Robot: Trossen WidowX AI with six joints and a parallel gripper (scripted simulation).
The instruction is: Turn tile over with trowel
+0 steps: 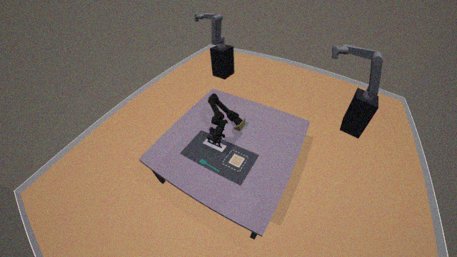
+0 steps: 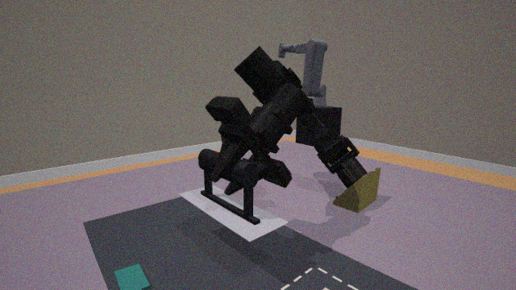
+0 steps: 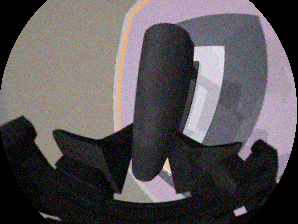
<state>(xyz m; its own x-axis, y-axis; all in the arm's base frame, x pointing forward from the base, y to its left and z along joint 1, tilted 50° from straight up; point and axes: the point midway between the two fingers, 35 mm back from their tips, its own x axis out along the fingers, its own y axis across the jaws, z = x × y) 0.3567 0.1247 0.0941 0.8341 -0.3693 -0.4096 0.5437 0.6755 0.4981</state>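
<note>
My gripper tip is now 16 cm above the dark mat and 3 cm to the right of it. Round my gripper tip: teal trowel: 14 cm ahead, 13 cm below, 2 cm to the left; tile: 20 cm to the left, 13 cm below, 4 cm behind.
</note>
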